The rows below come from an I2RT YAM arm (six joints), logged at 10 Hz.
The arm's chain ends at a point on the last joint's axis. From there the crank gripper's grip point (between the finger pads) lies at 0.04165 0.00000 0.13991 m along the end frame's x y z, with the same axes.
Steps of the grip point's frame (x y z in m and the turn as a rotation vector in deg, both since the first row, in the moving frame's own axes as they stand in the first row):
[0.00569, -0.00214, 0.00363, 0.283, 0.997, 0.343]
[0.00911, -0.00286, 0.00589, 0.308, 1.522, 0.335]
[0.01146, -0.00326, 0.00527, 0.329, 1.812, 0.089]
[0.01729, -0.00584, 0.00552, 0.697, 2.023, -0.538]
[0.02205, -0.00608, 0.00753, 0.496, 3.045, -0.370]
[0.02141, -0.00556, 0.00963, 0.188, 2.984, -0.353]
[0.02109, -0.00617, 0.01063, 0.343, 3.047, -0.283]
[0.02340, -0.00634, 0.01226, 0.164, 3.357, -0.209]
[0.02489, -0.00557, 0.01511, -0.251, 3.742, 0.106]
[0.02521, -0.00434, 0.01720, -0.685, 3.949, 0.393]
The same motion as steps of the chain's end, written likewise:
[0.00326, -0.00171, 0.00438, 0.283, 0.997, 0.343]
[0.00541, -0.00237, 0.00705, 0.308, 1.522, 0.335]
[0.00706, -0.00253, 0.00666, 0.329, 1.812, 0.089]
[0.01239, -0.00373, 0.00709, 0.697, 2.023, -0.538]
[0.01468, -0.00459, 0.00995, 0.496, 3.045, -0.370]
[0.01419, -0.00483, 0.01199, 0.188, 2.984, -0.353]
[0.01371, -0.00512, 0.01304, 0.343, 3.047, -0.283]
[0.01528, -0.00578, 0.01494, 0.164, 3.357, -0.209]
[0.01585, -0.00626, 0.01813, -0.251, 3.742, 0.106]
[0.01568, -0.00631, 0.02041, -0.685, 3.949, 0.393]

